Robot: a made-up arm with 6 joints.
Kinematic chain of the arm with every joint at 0, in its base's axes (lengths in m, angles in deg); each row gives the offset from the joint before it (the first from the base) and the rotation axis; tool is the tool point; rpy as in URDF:
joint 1: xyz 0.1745 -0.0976 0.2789 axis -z
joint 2: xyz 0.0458 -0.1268 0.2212 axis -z
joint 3: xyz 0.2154 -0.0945 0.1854 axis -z
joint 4: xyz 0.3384 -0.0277 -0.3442 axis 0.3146 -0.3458 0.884
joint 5: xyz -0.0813 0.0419 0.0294 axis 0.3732 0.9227 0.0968
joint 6: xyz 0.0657 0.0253 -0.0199 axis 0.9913 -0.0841 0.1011
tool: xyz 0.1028 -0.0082 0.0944 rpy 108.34 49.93 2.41
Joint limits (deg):
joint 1: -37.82..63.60
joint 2: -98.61..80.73
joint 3: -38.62..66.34
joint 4: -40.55..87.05
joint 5: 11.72..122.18
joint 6: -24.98..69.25
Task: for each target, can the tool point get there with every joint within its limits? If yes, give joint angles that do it. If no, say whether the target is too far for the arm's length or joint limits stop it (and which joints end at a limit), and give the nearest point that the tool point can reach.
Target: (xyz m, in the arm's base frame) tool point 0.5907 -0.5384 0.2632
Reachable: yes | joints 29.30 -0.01 7.42 60.09 80.95 20.59
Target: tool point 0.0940 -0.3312 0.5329
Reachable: no: joint limits stop it (at a limit: joint 1, joint 3, joint 4, joint 6) | nearest point 0.1186 -0.5948 0.4399 | short by 0.281 m
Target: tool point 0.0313 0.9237 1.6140
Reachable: no: too far | nearest point 0.1445 0.4422 0.4383 | short by 1.276 m
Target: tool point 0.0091 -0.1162 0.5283
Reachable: no: joint limits stop it (at a limit: joint 1, joint 2, joint 3, joint 6) | nearest point -0.0780 0.0139 0.4397 | short by 0.180 m
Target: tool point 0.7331 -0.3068 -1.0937
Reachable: no: too far | nearest point 0.7331 -0.3068 0.1520 | short by 1.246 m
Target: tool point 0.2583 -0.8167 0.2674
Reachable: yes | joints 40.53 3.22 55.31 15.97 77.30 -10.92
